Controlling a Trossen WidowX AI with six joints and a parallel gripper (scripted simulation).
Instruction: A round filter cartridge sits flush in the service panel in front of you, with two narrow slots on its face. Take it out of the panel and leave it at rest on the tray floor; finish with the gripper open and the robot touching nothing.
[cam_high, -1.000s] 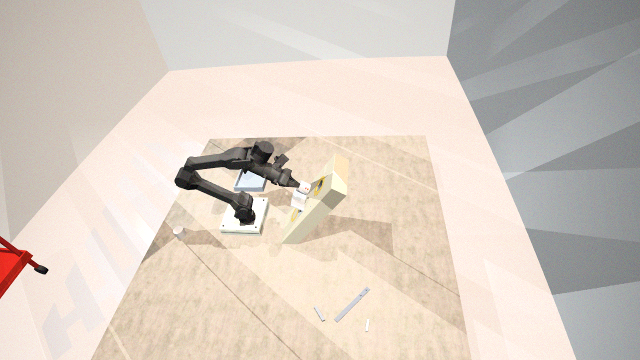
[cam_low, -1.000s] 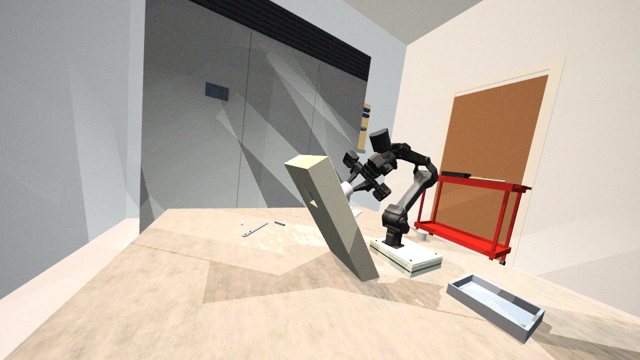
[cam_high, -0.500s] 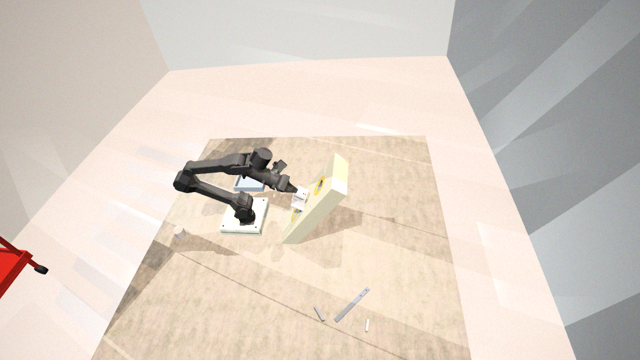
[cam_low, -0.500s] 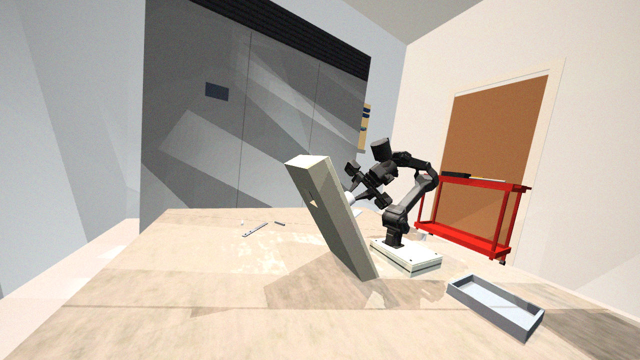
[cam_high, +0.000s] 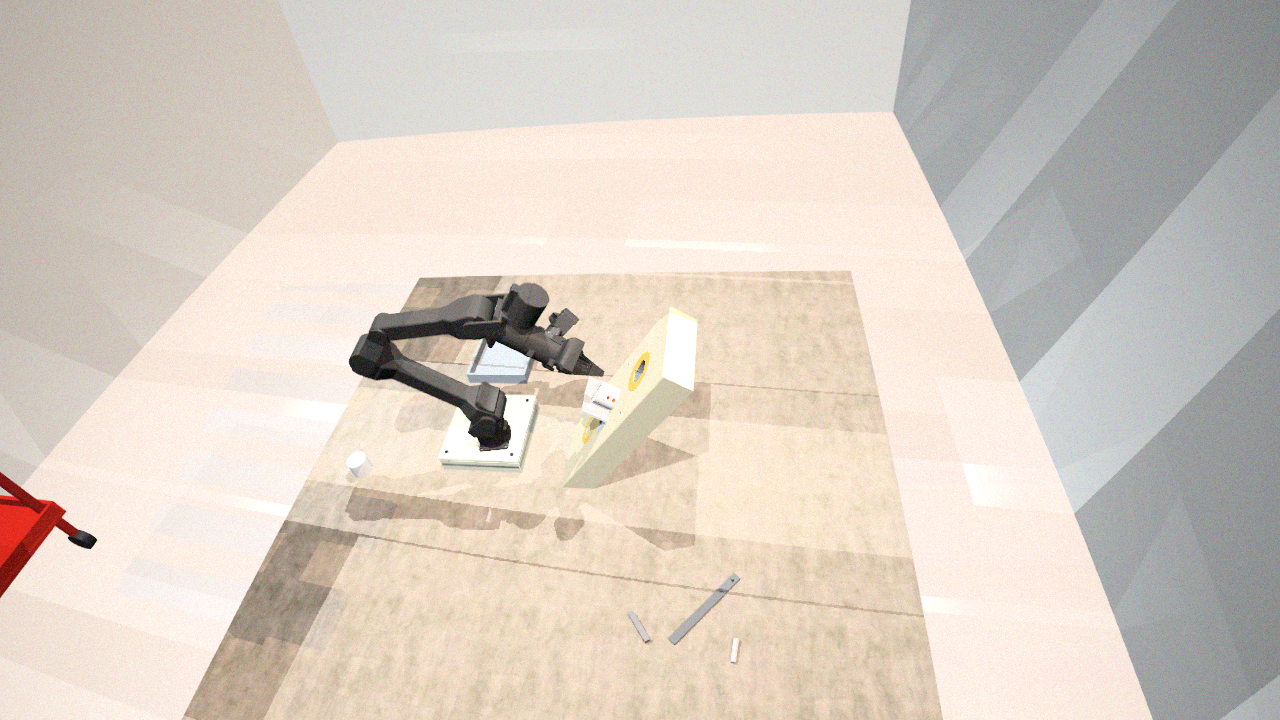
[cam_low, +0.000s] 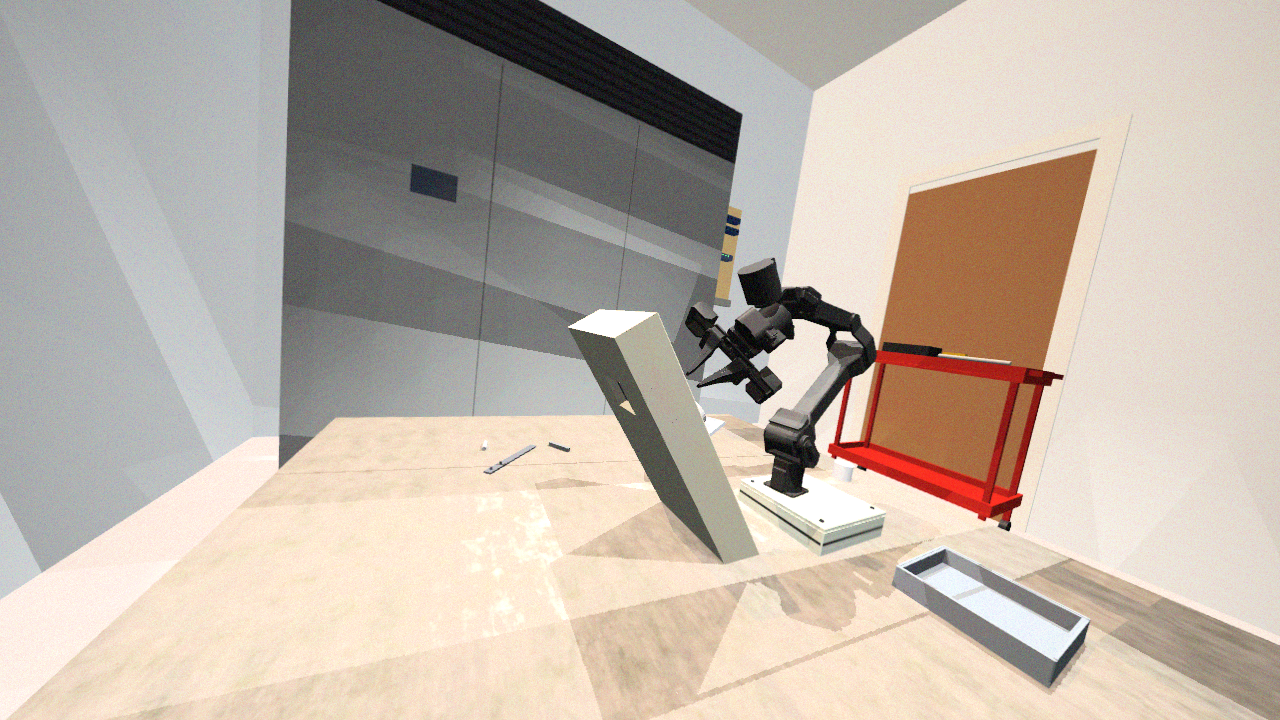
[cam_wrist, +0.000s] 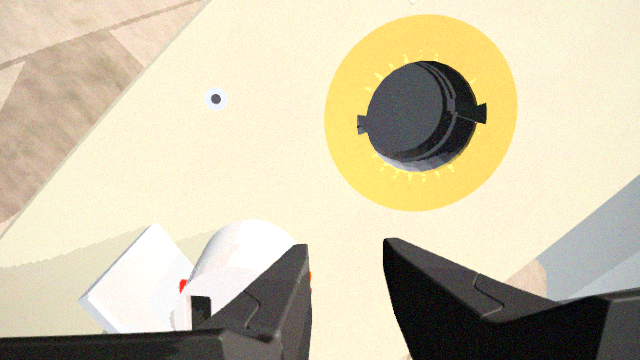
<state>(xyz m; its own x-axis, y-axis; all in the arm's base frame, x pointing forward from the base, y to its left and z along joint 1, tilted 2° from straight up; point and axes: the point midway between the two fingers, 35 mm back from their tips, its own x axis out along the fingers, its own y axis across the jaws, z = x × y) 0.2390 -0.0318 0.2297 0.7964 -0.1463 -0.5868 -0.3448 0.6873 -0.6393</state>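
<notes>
The round filter cartridge lies 6 cm below my gripper tip. Also, from my gripper tip: cream service panel 4 cm ahead, 1 cm to the right, 8 cm below; blue-grey tray 28 cm behind, 33 cm to the left, 24 cm below.
</notes>
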